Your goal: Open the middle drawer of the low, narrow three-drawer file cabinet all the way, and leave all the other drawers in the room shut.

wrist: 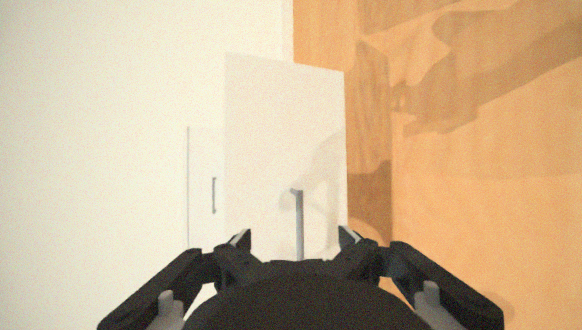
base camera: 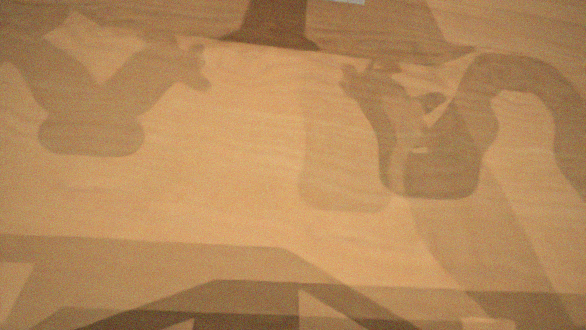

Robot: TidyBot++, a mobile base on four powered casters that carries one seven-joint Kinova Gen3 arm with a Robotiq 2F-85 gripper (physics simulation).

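Frame: origin at the arm's base, x ahead, y left, z up, level; metres.
Seen in the pictures: gripper, fingertip midpoint: (wrist: 294,237).
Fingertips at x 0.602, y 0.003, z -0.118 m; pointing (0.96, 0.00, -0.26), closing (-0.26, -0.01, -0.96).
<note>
A point is followed by its place in that frame.
In the wrist view, which is turned on its side, a white drawer front (wrist: 270,125) @[x 0.629, y -0.117, z -0.100 m] stands out nearer the camera than the cabinet face behind it. Its grey bar handle (wrist: 300,215) @[x 0.602, y -0.017, z -0.125 m] runs down between the fingers. My gripper (wrist: 294,237) @[x 0.602, y 0.003, z -0.118 m] is open and empty, with a finger on each side of the handle and apart from it. To the left, another drawer front (wrist: 202,150) @[x 0.974, y -0.144, z 0.067 m] with a small grey handle (wrist: 214,195) @[x 0.951, y -0.006, z 0.026 m] lies farther back and looks shut. The drawer front hides part of the cabinet. The cabinet does not show clearly in the base camera view.
A large pale surface (wrist: 100,125) @[x 1.533, y -0.379, z 0.770 m] fills the left of the wrist view. Wood floor (base camera: 225,175) @[x 0.384, y 0.059, z -0.396 m] (wrist: 475,210) @[x 0.596, y 0.002, z -0.396 m] with overlapping shadows of the arm and other things lies to the right there and across the base camera view. A light blue edge (base camera: 350,1) @[x 0.991, y -0.183, z -0.391 m] shows at the top of the base camera view.
</note>
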